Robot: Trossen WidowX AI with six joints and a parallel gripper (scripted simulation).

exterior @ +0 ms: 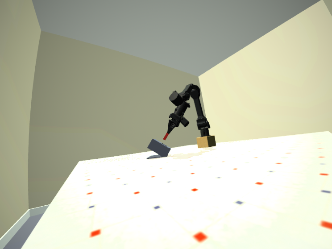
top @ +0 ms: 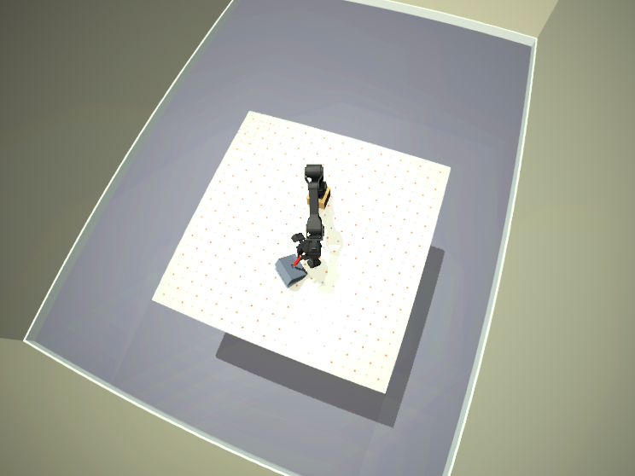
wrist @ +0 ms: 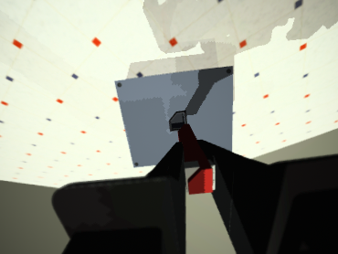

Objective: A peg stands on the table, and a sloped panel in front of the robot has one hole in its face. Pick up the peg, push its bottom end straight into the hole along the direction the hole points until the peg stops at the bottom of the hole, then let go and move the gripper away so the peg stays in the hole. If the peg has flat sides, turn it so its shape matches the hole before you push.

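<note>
My gripper tip is now 8 cm above the sloped panel, 4 cm short of it and 3 cm to the left of it. Round my gripper tip: peg (1 cm behind, 1 cm above).
</note>
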